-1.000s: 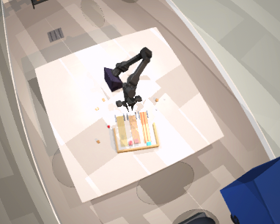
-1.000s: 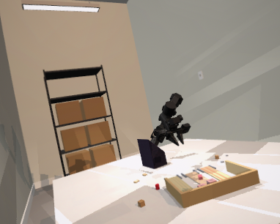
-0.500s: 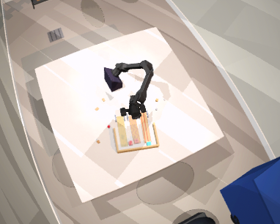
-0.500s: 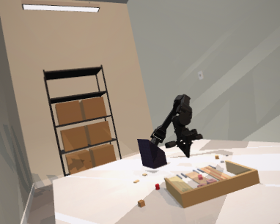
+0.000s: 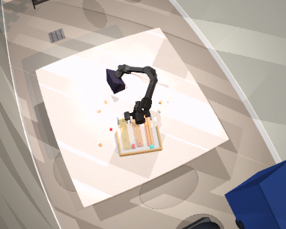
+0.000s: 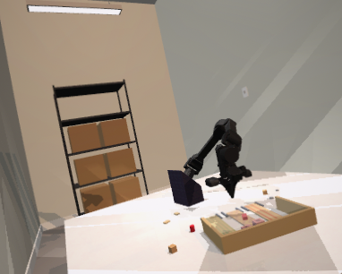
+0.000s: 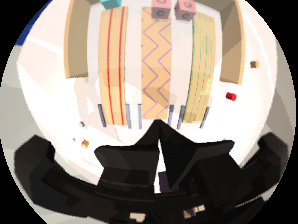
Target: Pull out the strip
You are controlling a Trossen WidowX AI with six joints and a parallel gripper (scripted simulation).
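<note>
Now: the zigzag strip 8 cm ahead of my gripper tip, 2 cm to the right of it and 7 cm below it. Round my gripper tip: pink cube: 19 cm ahead, 11 cm to the right.
</note>
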